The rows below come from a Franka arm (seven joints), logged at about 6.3 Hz.
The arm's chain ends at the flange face. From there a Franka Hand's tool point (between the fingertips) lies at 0.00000 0.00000 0.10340 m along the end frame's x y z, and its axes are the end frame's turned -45 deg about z.
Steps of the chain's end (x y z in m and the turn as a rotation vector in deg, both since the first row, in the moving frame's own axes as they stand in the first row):
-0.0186 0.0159 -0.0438 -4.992 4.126 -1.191
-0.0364 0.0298 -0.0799 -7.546 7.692 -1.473
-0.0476 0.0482 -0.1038 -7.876 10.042 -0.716
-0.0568 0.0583 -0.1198 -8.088 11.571 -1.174
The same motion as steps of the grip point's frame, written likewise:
-0.0254 0.0097 -0.0445 -6.447 -0.612 -1.191
-0.0464 0.0147 -0.0817 -10.775 0.103 -1.473
-0.0649 0.0231 -0.1064 -12.670 1.532 -0.716
-0.0767 0.0258 -0.1229 -13.901 2.463 -1.174

